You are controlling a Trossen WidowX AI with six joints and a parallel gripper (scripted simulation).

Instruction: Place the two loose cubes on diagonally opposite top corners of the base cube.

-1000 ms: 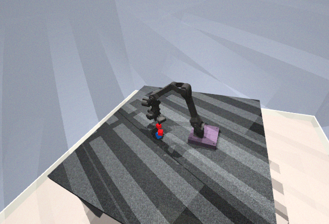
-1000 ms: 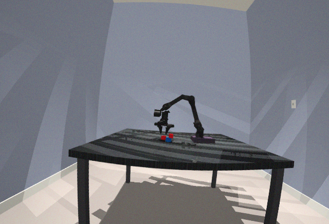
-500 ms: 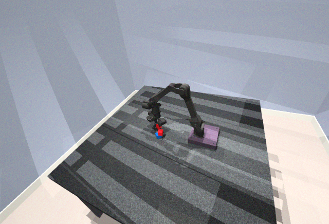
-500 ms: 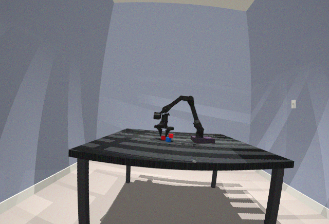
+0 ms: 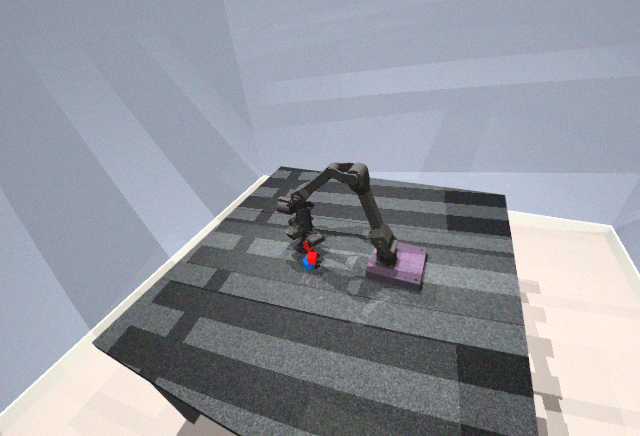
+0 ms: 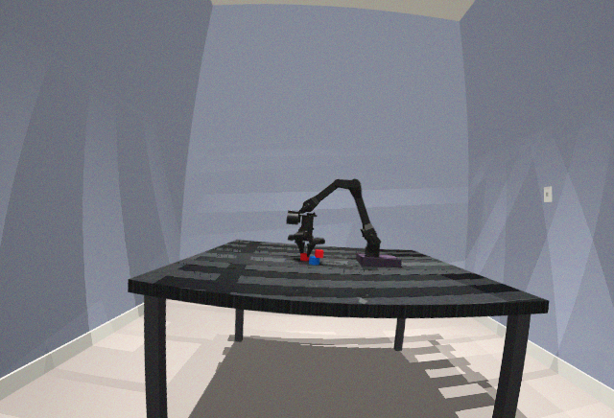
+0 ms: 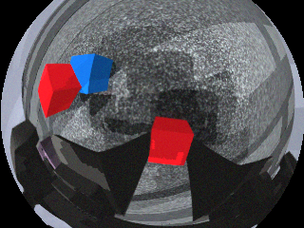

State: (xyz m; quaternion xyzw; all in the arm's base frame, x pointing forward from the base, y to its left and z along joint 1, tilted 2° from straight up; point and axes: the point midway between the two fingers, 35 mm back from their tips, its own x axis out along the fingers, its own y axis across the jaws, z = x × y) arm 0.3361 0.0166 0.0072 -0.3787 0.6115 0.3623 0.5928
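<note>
Right now my gripper tip is 90 mm to the right of the blue cube and 50 mm past it.
</note>
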